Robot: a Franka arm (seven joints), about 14 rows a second.
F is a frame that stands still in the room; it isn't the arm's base.
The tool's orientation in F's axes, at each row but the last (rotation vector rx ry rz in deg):
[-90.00, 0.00, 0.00]
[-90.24, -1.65, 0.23]
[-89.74, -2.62, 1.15]
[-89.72, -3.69, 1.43]
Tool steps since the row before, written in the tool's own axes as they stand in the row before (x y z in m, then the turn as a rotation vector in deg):
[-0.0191, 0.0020, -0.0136, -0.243, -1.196, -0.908]
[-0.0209, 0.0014, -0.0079, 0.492, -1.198, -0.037]
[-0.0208, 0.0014, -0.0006, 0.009, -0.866, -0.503]
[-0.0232, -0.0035, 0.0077, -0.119, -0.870, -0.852]
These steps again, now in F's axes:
[-0.0191, -0.0136, -0.0020, -0.243, -0.908, 1.196]
[-0.0207, -0.0083, -0.0017, 0.474, -0.022, 1.206]
[-0.0207, -0.0015, -0.0017, 0.016, -0.506, 0.864]
[-0.0237, 0.0064, 0.0029, -0.092, -0.862, 0.864]

